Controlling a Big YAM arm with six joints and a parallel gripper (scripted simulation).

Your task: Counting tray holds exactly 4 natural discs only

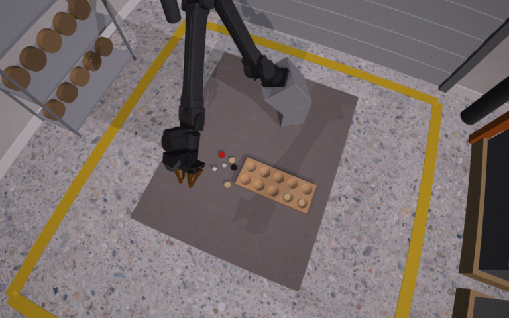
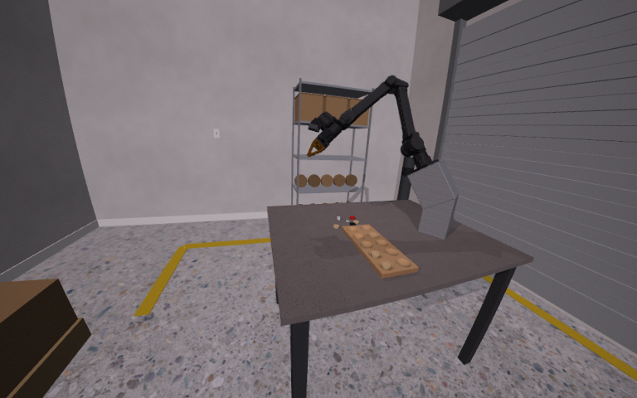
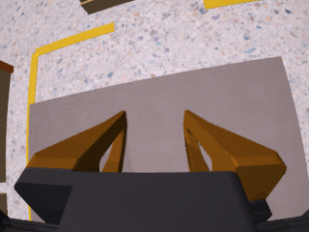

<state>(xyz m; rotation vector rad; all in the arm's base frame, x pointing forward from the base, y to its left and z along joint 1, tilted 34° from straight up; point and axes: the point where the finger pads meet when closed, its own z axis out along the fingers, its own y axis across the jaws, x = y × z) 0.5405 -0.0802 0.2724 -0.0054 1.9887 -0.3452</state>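
The black piece lies 220 mm behind my hand, 100 mm to the left of it and 360 mm below it. From my hand the other things lie so: red piece: 270 mm behind, 20 mm to the left, 360 mm below; white cube: 190 mm behind, 10 mm to the left, 350 mm below; white disc: 220 mm behind, 50 mm to the left, 360 mm below.
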